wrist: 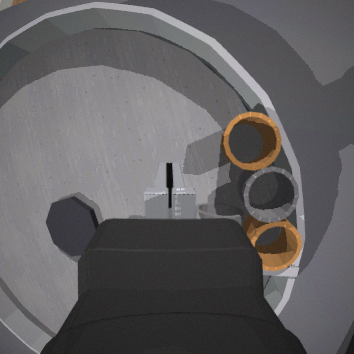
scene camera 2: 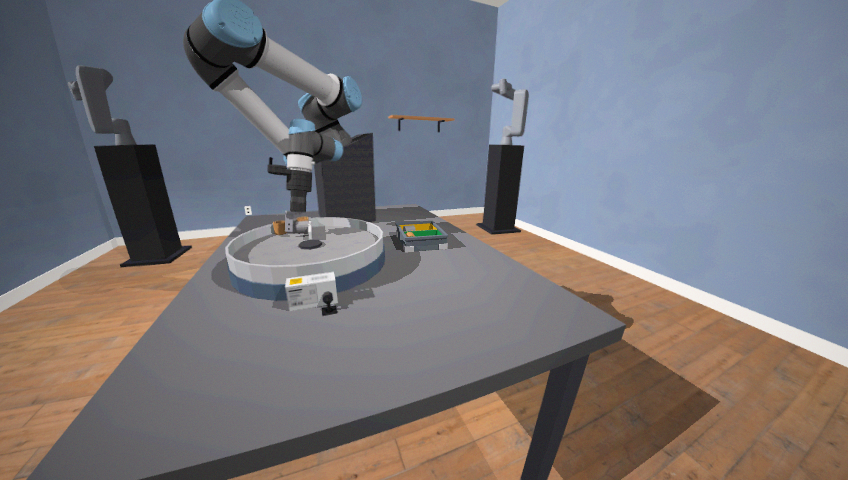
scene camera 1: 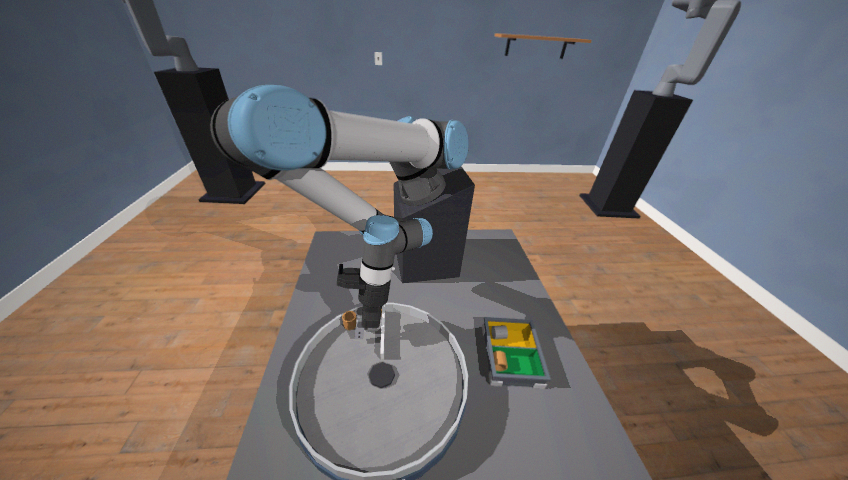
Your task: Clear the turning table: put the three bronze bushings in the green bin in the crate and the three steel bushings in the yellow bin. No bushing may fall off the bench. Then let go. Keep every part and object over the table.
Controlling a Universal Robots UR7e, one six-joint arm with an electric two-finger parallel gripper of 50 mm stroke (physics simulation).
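Places are measured from the arm's base along level axes (x ahead, y left, z up), in centimetres.
Pixels of known places: gripper, fingertip midpoint: (wrist: 168, 175) (scene camera 2: 288, 231) (scene camera 1: 359, 337); arm's base at its link origin: (scene camera 1: 423, 190).
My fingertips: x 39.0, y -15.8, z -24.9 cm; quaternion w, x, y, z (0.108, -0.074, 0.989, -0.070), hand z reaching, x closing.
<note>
For each thing: its top centre in the pictures, then the offset to it from my fingertips. "spot": a spot on its surface instead.
- second steel bushing at its top centre: (wrist: 216, 241) (scene camera 2: 302, 221) dx -4.5, dy +3.7, dz +1.9 cm
- crate at its top centre: (scene camera 1: 514, 345) (scene camera 2: 420, 228) dx -0.9, dy +43.3, dz -2.2 cm
- yellow bin at a spot on its surface: (scene camera 1: 524, 337) spot: dx -6.8, dy +48.8, dz -6.6 cm
- green bin at a spot on its surface: (scene camera 1: 529, 361) spot: dx +1.1, dy +48.1, dz -6.6 cm
- dark hub at its top centre: (wrist: 69, 228) (scene camera 1: 381, 373) (scene camera 2: 310, 243) dx +9.4, dy +7.4, dz -1.1 cm
- white box at a spot on its surface: (scene camera 2: 309, 292) spot: dx +34.7, dy +9.4, dz -3.4 cm
- small black stand-like object at a spot on its surface: (scene camera 2: 327, 302) spot: dx +37.1, dy +13.1, dz -4.9 cm
My gripper (scene camera 1: 360, 336) (scene camera 2: 290, 226) (wrist: 168, 175) is shut and empty, low inside the turning table (scene camera 1: 464, 380) (scene camera 2: 303, 273) (wrist: 220, 50). In the wrist view a bronze bushing (wrist: 271, 137), a steel bushing (wrist: 289, 201) and another bronze bushing (wrist: 291, 246) stand in a row by the rim, right of the fingers. A second steel bushing (wrist: 220, 210) shows partly, close right of the fingers, mostly hidden by the gripper body. In the crate (scene camera 1: 517, 381) (scene camera 2: 444, 237), a steel bushing (scene camera 1: 499, 332) lies in the yellow bin (scene camera 1: 524, 337) and a bronze bushing (scene camera 1: 500, 360) in the green bin (scene camera 1: 529, 361).
A thin white upright divider (scene camera 1: 382, 339) (wrist: 289, 271) stands inside the turning table beside the bushings. A dark hub (scene camera 1: 382, 374) (scene camera 2: 310, 244) (wrist: 71, 226) sits at its centre. A white box (scene camera 2: 309, 292) and a small black stand-like object (scene camera 2: 327, 302) are in front of the turning table.
</note>
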